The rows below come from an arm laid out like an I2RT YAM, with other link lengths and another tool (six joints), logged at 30 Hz.
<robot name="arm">
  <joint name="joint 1" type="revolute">
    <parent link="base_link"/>
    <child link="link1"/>
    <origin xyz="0 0 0.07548"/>
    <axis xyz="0 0 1"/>
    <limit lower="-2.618" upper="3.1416"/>
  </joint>
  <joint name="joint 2" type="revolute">
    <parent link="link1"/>
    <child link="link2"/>
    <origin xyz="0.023 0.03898 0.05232"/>
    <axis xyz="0 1 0"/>
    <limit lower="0" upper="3.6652"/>
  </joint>
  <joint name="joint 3" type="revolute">
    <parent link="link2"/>
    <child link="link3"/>
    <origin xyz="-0.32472 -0.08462 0"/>
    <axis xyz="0 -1 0"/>
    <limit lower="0" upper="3.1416"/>
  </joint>
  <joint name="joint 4" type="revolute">
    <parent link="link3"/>
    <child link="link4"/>
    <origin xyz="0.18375 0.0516 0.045"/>
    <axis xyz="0 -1 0"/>
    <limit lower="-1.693" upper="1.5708"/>
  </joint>
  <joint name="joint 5" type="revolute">
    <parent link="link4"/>
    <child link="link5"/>
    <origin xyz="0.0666 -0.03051 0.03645"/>
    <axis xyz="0 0 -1"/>
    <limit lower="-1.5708" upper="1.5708"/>
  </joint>
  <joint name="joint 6" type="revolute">
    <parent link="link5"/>
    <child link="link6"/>
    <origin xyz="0.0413 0 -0.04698"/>
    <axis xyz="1 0 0"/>
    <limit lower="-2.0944" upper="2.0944"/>
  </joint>
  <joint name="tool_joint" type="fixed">
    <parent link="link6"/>
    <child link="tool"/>
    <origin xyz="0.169 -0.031 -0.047" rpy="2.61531 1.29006 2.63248"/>
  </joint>
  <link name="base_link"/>
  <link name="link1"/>
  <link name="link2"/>
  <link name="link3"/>
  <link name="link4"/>
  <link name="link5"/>
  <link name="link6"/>
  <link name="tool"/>
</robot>
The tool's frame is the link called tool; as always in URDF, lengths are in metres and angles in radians.
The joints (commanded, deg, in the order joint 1, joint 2, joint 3, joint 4, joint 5, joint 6), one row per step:
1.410 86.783 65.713 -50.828 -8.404 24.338
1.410 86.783 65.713 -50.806 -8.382 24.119
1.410 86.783 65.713 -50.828 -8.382 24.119
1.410 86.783 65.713 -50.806 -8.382 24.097
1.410 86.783 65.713 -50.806 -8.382 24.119
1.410 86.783 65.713 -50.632 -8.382 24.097
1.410 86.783 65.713 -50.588 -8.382 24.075
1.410 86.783 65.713 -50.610 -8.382 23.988
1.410 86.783 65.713 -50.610 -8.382 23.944
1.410 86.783 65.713 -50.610 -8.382 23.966
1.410 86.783 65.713 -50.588 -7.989 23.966
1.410 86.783 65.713 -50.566 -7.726 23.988
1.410 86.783 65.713 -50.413 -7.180 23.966
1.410 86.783 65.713 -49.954 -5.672 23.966
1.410 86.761 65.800 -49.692 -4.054 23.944
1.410 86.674 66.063 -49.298 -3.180 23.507
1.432 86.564 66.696 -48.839 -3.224 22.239
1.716 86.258 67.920 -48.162 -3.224 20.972
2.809 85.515 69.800 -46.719 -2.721 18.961
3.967 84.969 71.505 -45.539 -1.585 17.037
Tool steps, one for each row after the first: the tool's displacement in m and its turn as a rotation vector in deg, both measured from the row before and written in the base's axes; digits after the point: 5 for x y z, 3 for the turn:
0.00016 -0.00029 -0.00002 -0.087 -0.056 0.199
-0.00011 0.00000 -0.00001 -0.001 0.022 0.000
0.00011 -0.00002 0.00001 -0.006 -0.025 0.021
0.00000 0.00002 0.00000 0.007 0.003 -0.021
0.00086 0.00000 0.00007 -0.002 -0.177 0.021
0.00022 -0.00002 0.00002 -0.006 -0.047 0.021
-0.00009 -0.00009 -0.00002 -0.027 0.009 0.082
0.00001 -0.00004 0.00000 -0.014 -0.007 0.041
0.00000 0.00002 0.00000 0.007 0.003 -0.021
0.00019 -0.00143 -0.00013 -0.372 -0.031 -0.124
0.00016 -0.00094 -0.00007 -0.242 -0.025 -0.103
0.00086 -0.00200 -0.00010 -0.521 -0.169 -0.152
0.00253 -0.00547 -0.00015 -1.416 -0.494 -0.485
0.00198 -0.00591 0.00030 -1.526 -0.411 -0.510
0.00351 -0.00355 0.00147 -0.951 -0.795 0.116
0.00585 -0.00083 0.00318 -0.375 -1.282 1.222
0.00995 0.00023 0.00669 -0.419 -2.291 1.454
0.01695 0.00165 0.01277 -1.154 -4.219 2.688
0.01446 0.00020 0.01222 -1.721 -3.611 2.279

